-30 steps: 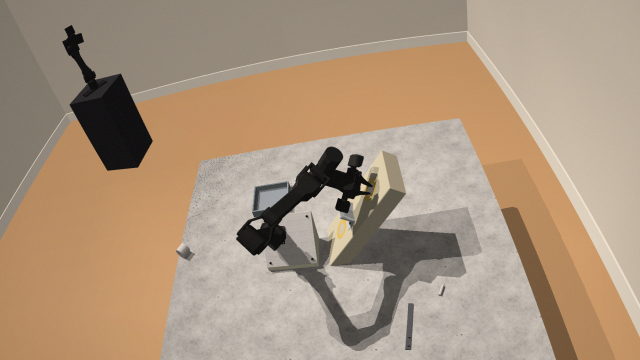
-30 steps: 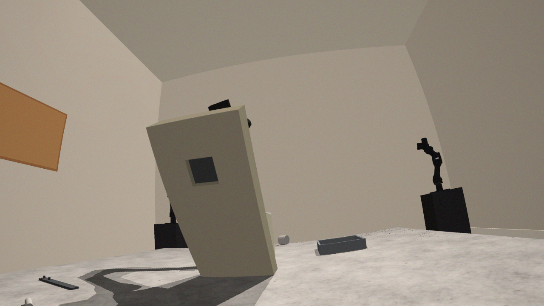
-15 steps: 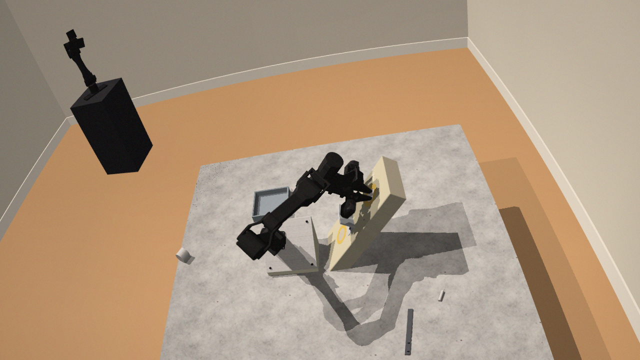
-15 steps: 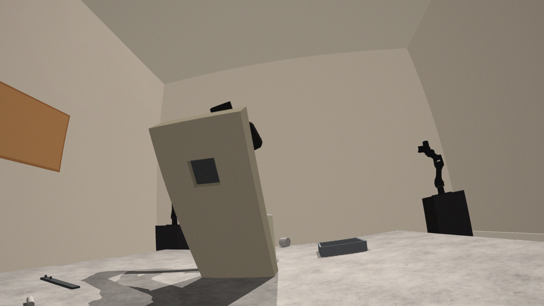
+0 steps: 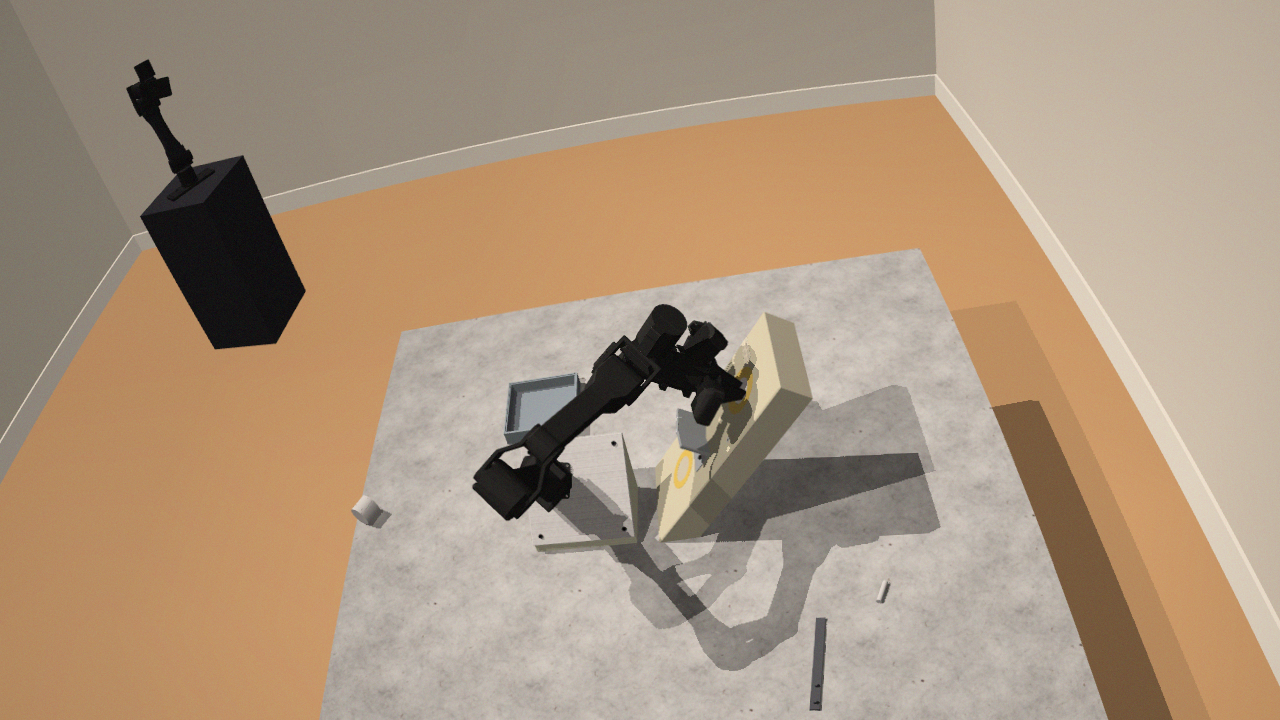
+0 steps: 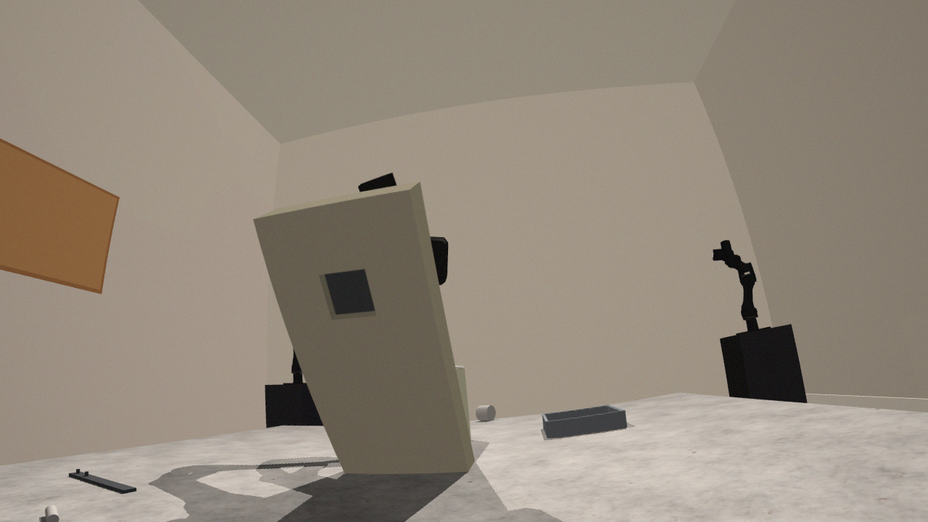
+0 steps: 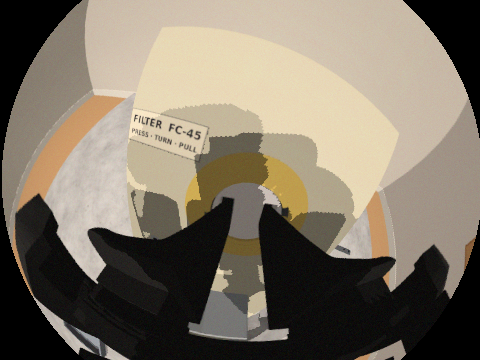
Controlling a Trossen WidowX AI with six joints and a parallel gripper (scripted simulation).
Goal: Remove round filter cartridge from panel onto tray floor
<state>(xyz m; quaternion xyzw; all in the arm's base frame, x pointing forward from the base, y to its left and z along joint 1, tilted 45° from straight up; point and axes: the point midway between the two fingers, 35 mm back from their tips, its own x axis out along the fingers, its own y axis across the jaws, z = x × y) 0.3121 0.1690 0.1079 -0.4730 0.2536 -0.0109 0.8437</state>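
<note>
Right now the round filter cartridge is 10 mm ahead of my gripper tip and 10 mm below it. The rest, counted from my gripper tip: small peg 210 mm ahead, 240 mm to the right, 250 mm below; then beige service panel 40 mm behind, 10 mm to the right, 80 mm below; then grey tray 450 mm behind, 230 mm to the left, 240 mm below.
</note>
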